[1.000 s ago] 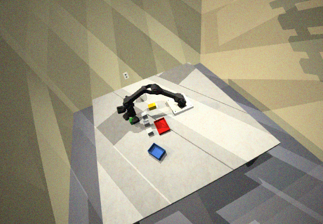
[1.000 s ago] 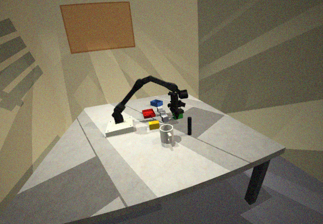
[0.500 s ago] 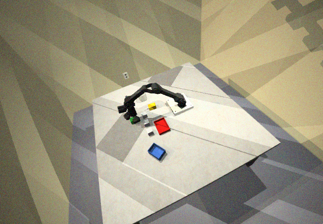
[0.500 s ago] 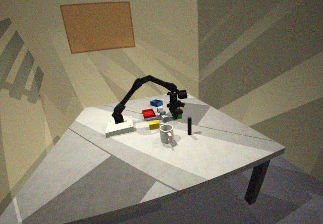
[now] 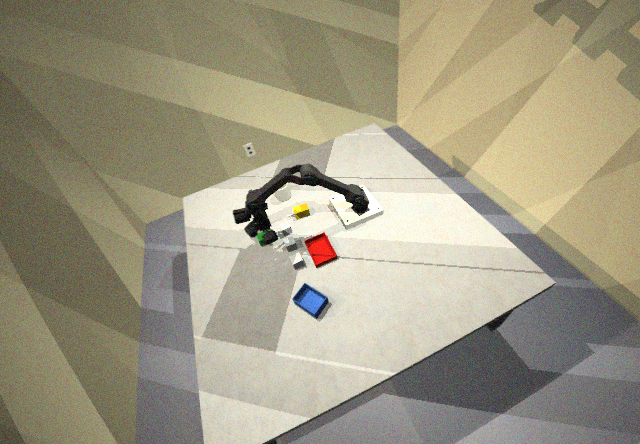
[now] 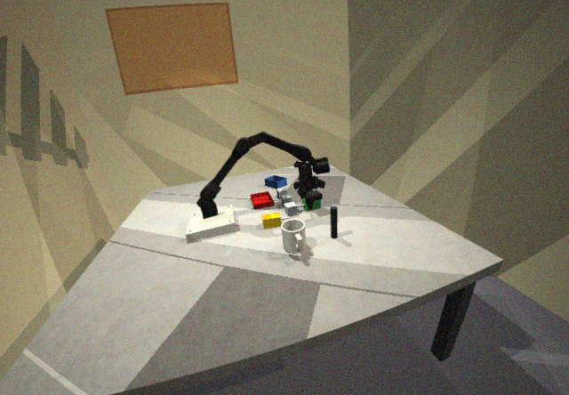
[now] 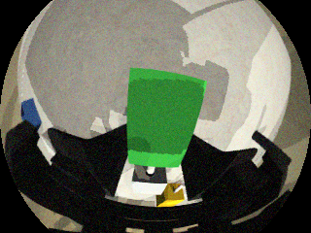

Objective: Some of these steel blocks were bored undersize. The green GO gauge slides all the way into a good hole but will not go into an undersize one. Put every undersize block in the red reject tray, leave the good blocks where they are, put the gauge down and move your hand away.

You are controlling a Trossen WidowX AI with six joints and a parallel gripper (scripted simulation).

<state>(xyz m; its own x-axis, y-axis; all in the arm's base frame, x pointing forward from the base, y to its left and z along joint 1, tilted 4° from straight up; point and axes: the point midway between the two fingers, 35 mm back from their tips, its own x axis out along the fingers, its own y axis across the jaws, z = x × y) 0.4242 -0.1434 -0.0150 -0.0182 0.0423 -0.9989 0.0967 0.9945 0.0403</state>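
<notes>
My gripper tip is now 170 mm past the yellow block, 50 mm to the left of it and 10 mm below it. Round my gripper tip: black cylinder (240 mm to the right, 50 mm above, 30 mm behind); green GO gauge (20 mm above, 10 mm behind); steel block (100 mm to the left, 60 mm behind, 10 mm above).
</notes>
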